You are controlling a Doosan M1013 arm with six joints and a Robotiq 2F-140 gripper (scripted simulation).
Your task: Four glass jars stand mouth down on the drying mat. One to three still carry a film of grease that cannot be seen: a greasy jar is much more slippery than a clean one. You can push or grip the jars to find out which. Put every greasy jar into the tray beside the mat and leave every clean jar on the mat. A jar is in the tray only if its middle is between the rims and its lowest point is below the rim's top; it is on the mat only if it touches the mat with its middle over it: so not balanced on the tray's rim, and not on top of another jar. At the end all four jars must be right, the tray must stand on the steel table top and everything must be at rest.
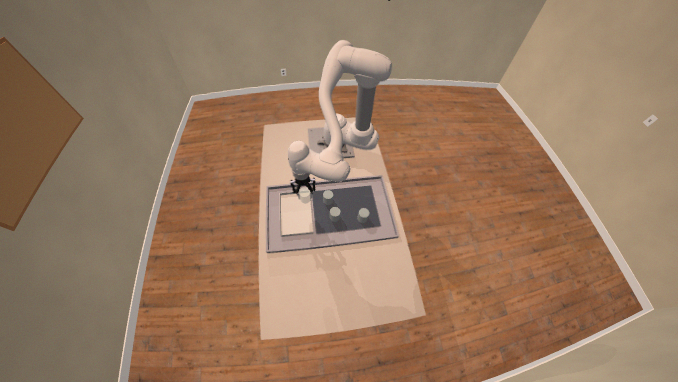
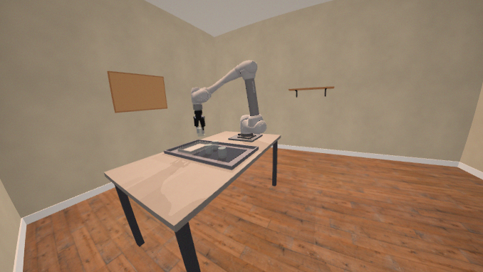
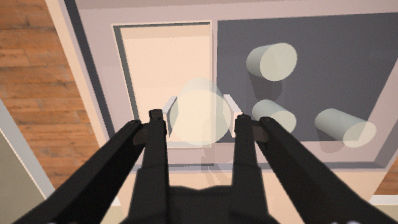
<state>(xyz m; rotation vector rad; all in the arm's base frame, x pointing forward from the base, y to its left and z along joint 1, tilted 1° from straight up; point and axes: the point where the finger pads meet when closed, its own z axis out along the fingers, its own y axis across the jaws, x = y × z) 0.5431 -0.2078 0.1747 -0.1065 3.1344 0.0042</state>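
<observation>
The cream tray is 30 mm ahead of my hand, 70 mm to the right of it and 180 mm below it. Also, from my hand: dark drying mat (250 mm to the left, 190 mm below); then steel table top (30 mm ahead, 140 mm to the left, 190 mm below).
</observation>
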